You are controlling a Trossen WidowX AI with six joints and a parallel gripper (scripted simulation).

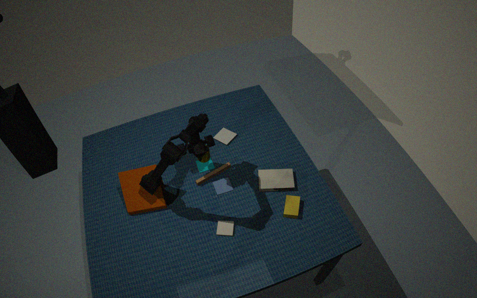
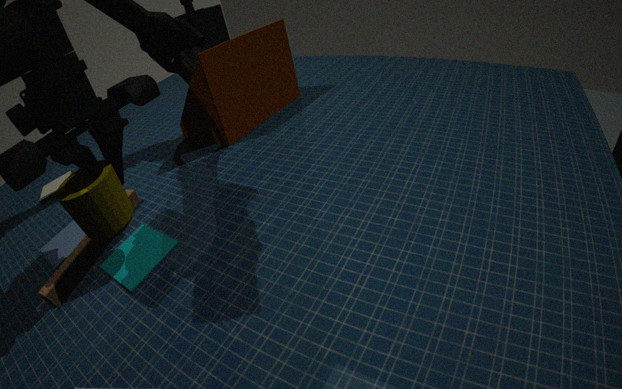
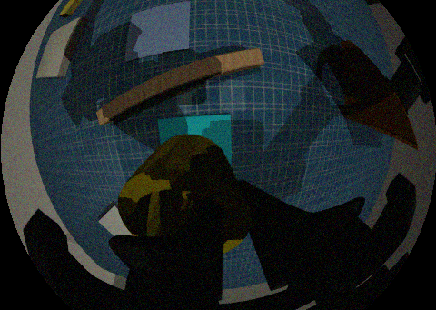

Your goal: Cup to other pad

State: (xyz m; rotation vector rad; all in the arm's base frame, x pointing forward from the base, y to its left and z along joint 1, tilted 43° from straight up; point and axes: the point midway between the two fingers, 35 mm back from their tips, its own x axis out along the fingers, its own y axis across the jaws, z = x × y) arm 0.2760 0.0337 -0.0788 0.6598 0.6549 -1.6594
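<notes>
Now: the cyan pad 10 cm below my gripper tip and 3 cm ahead of it. Round my gripper tip: yellow cup 2 cm ahead; wooden bar 9 cm below, 8 cm to the right, 4 cm ahead.
</notes>
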